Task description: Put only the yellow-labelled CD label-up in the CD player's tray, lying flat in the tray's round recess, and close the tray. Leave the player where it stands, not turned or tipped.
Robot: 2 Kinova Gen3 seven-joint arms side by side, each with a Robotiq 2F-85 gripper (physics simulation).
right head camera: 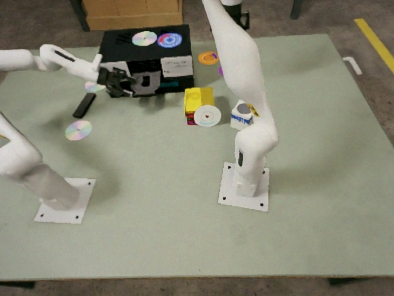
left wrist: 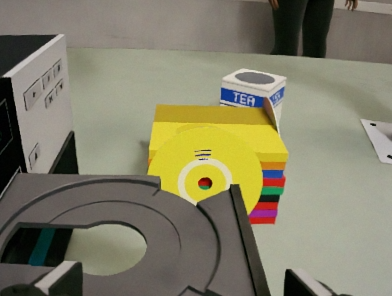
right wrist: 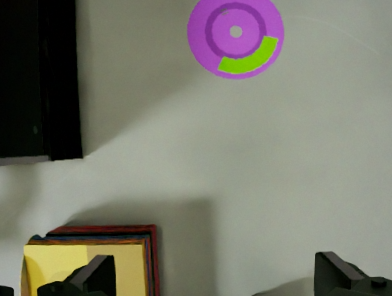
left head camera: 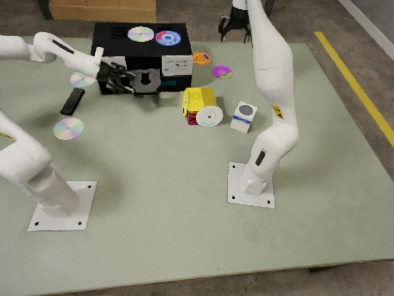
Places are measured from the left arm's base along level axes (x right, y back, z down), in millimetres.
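Pixels of known places: left gripper, fingertip midpoint: [right head camera: 133,87] [left wrist: 183,289] [left head camera: 134,84]; right gripper, fingertip midpoint: [right wrist: 214,277] [left head camera: 234,43]; left arm's base, origin of the base link: [right head camera: 66,199] [left head camera: 64,204]; right arm's base, origin of the base link: [right head camera: 244,185] [left head camera: 250,183].
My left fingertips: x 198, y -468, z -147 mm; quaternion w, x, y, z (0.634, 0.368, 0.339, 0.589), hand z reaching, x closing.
Ahead of a thing's pixels: the offset from my left fingertips to its top centre. "spot": to the spot under its first point.
The black CD player [left head camera: 150,48] [right head camera: 150,55] [left wrist: 47,112] [right wrist: 35,75] stands at the back left. Its grey tray @[dx +36, dy -88, dz +10 mm] [left head camera: 154,84] [right head camera: 150,89] [left wrist: 165,220] is out, and no disc lies in the round recess. The yellow-labelled CD [left head camera: 185,102] [left wrist: 175,155] leans upright against the stack of cases @[dx +288, dy +10, dz +54 mm] [left head camera: 205,95] [right head camera: 204,95] [left wrist: 270,150] [right wrist: 115,265], label outward. My left gripper [left head camera: 133,84] [right head camera: 133,87] [left wrist: 182,285] is open at the tray's left side in the head views, reaching in from the left. My right gripper [left head camera: 235,37] [right wrist: 214,277] is open and empty, high at the back.
A white disc @[spot: dx +331, dy +80, dz +90 mm] [left head camera: 210,116] [right head camera: 207,116] leans on the case stack, near a tea box @[dx +484, dy +70, dz +51 mm] [left head camera: 243,117] [right head camera: 241,116] [left wrist: 252,87]. A silver disc [left head camera: 140,34] and a blue disc [left head camera: 168,38] lie on the player. Orange @[dx +309, dy -422, dz +146 mm] [left head camera: 201,58] and purple @[dx +428, dy -310, dz +146 mm] [left head camera: 222,72] [right wrist: 200,30] discs lie right of it.
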